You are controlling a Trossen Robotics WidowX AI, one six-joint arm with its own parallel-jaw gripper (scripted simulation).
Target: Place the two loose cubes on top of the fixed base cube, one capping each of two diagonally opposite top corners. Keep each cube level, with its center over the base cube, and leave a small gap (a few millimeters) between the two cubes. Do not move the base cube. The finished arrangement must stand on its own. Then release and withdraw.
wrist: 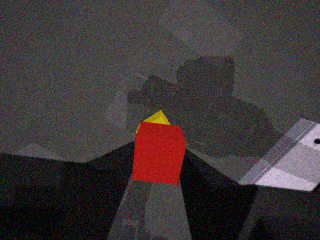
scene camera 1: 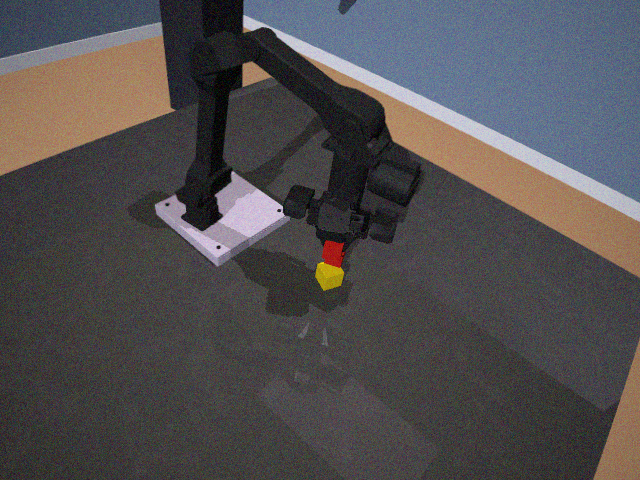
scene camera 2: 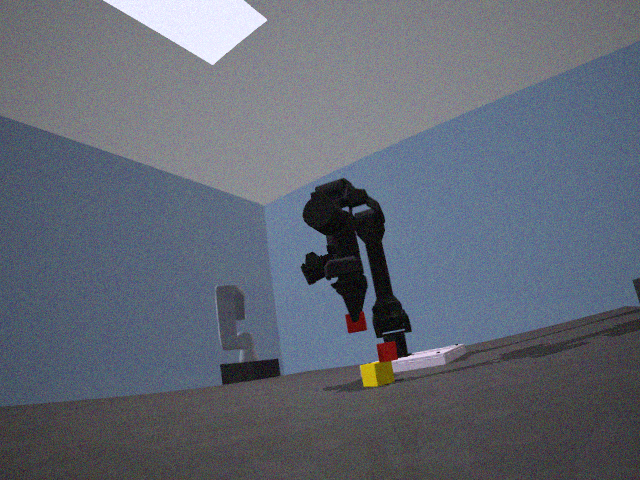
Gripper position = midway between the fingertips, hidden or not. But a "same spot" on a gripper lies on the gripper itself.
The gripper shows in the wrist view (158, 150), in scene camera 1 and in scene camera 2. The same spot on the gripper: (scene camera 1: 366, 226) is (scene camera 2: 340, 278).
